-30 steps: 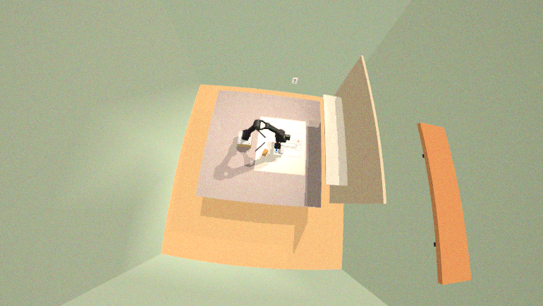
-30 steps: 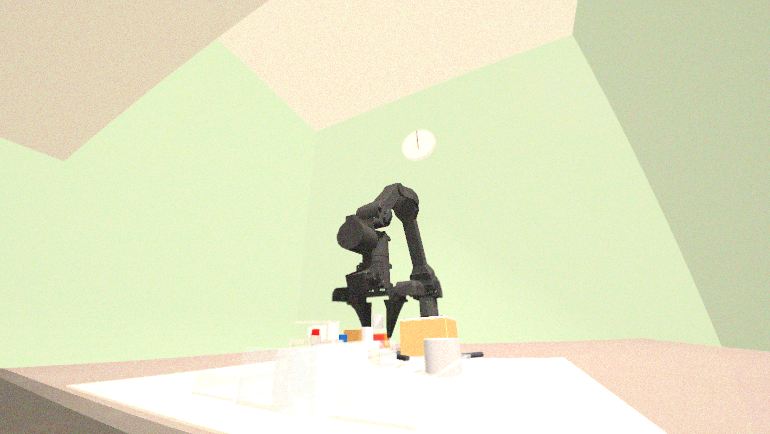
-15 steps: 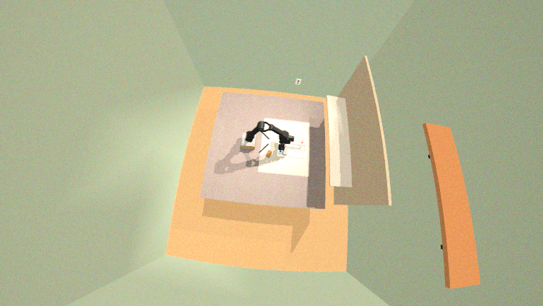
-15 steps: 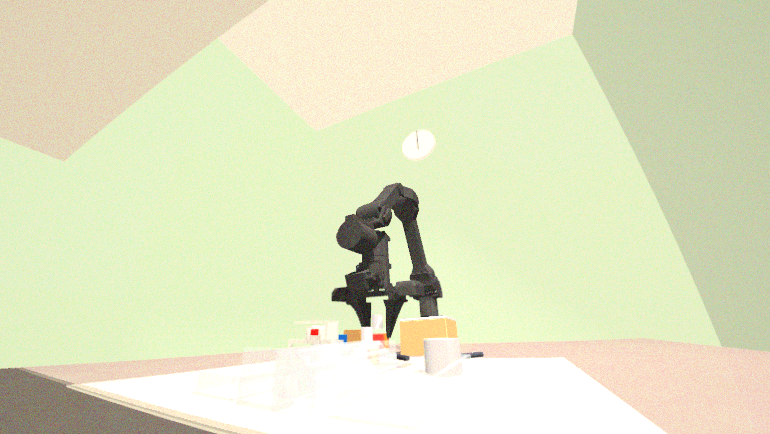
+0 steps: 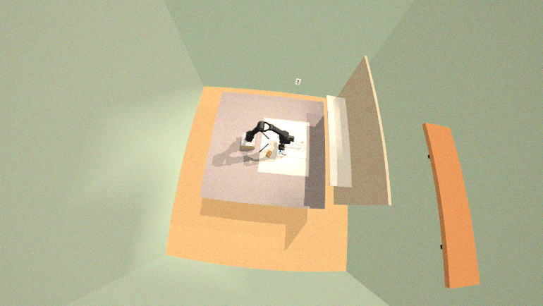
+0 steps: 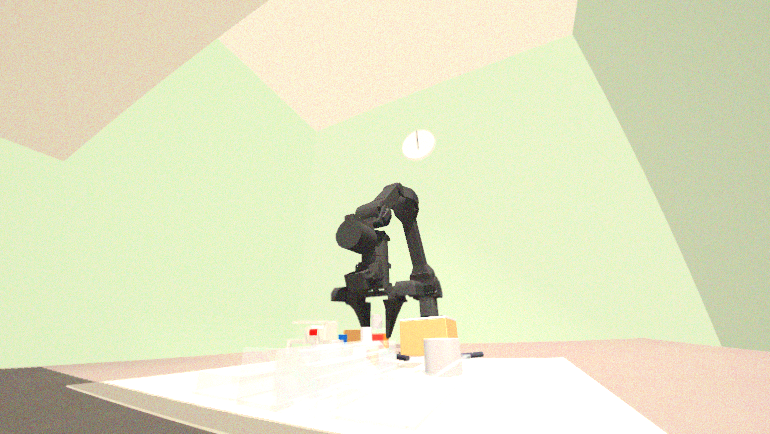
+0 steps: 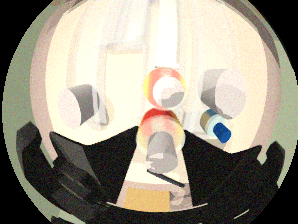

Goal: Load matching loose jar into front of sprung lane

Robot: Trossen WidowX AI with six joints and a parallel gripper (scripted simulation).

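The clear sprung lane lies 15 cm ahead of my gripper tip, 4 cm to the left of it and 4 cm below it. Also, from my gripper tip: red mark: 22 cm ahead, 6 cm to the left, 2 cm above; then white pusher plate: 15 cm ahead, 5 cm to the left, 1 cm below.
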